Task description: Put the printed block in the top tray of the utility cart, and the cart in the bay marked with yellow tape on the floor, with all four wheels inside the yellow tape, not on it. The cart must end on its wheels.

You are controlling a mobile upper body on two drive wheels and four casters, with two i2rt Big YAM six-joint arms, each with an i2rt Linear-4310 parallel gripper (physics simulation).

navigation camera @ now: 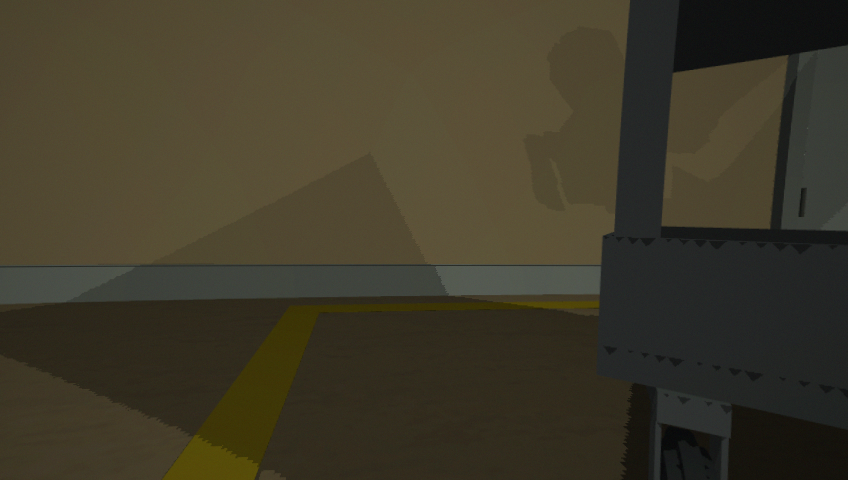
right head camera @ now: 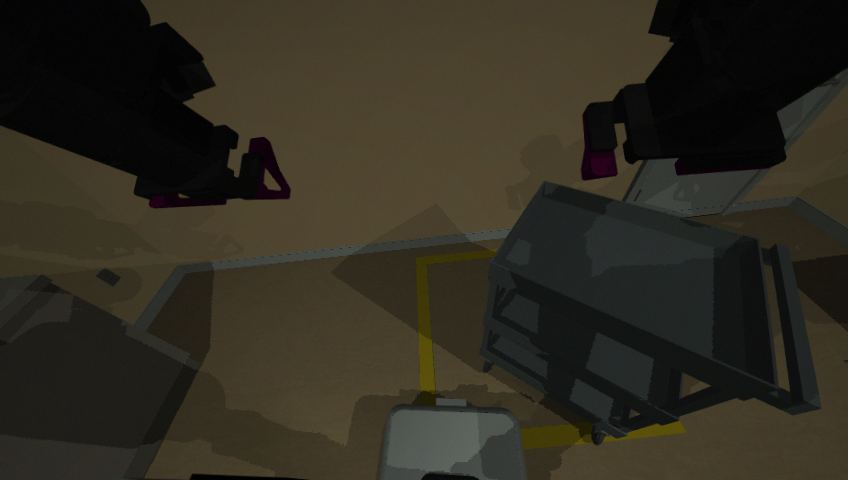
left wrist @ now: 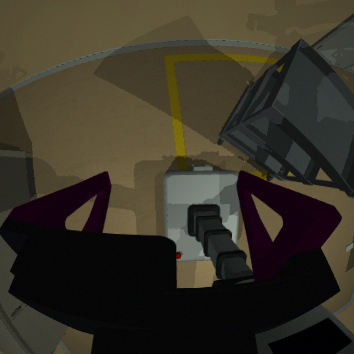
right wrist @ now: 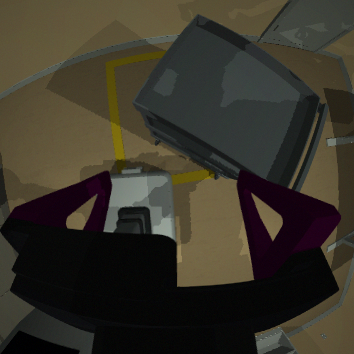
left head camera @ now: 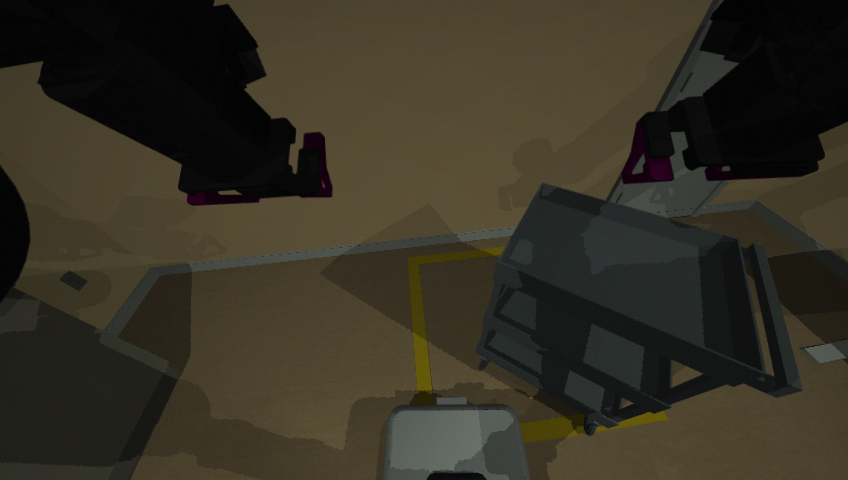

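The grey utility cart (left head camera: 642, 279) (right head camera: 648, 279) (left wrist: 310, 105) (right wrist: 200, 95) (navigation camera: 714, 309) stands upright, turned at an angle across the yellow tape (left head camera: 419, 333) (right head camera: 426, 333) (left wrist: 174, 105) (right wrist: 114, 110) (navigation camera: 255, 380). Its near right wheel (left head camera: 589, 425) (right head camera: 598, 434) is on the front tape strip; its near left wheel (left head camera: 482, 363) (right head camera: 487, 365) is inside. The far wheels are hidden. No block shows in the top tray, and I cannot identify the printed block. My left gripper (left head camera: 261, 199) (right head camera: 221, 202) (left wrist: 173, 178) is open and empty. My right gripper (left head camera: 690, 176) (right head camera: 645, 172) (right wrist: 173, 177) is open and empty, above and beyond the cart.
My pale base (left head camera: 452, 437) (right head camera: 452, 437) is close before the cart. A grey cabinet-like surface (left head camera: 59, 386) (right head camera: 89, 386) is at the left. A pale baseboard (left head camera: 333, 250) (navigation camera: 238, 282) runs behind the bay, and a door (left head camera: 684, 193) (right head camera: 708, 184) is behind the cart.
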